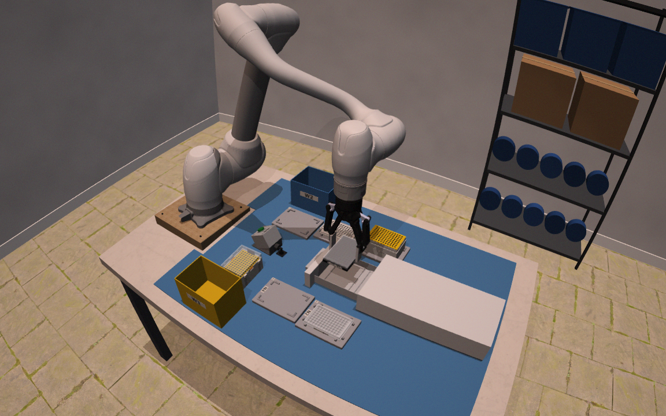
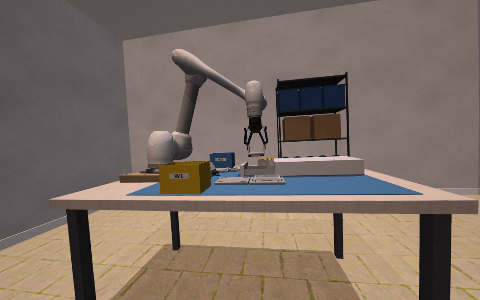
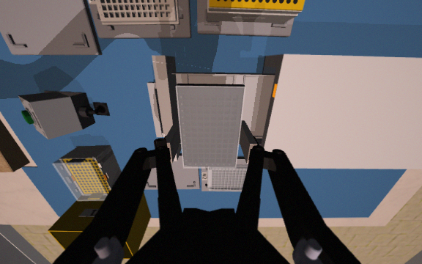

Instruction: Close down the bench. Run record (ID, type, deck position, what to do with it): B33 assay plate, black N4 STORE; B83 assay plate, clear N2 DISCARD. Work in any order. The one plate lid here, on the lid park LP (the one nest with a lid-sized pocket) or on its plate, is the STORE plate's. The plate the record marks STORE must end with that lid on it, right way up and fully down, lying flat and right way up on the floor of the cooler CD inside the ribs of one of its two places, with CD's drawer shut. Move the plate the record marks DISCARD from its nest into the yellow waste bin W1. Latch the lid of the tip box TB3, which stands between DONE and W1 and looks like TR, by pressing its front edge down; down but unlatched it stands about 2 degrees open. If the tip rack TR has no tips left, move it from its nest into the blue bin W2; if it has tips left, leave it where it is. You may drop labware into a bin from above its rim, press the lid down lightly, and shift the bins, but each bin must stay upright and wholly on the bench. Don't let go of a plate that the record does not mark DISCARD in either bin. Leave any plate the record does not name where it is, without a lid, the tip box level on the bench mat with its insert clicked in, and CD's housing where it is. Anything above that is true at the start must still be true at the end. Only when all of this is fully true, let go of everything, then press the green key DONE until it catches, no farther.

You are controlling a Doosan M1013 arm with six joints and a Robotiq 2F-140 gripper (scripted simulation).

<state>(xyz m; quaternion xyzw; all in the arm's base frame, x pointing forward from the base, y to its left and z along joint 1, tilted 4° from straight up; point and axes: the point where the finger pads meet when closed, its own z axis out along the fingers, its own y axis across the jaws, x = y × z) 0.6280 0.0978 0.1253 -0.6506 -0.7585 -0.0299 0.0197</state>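
Now: hand 40 mm short of the cooler drawer, 10 mm to the right of it and 120 mm above it. Round my hand: cooler CD 170 mm ahead, 30 mm to the left, 110 mm below; clear plate lid 10 mm below; black plate 20 mm below.
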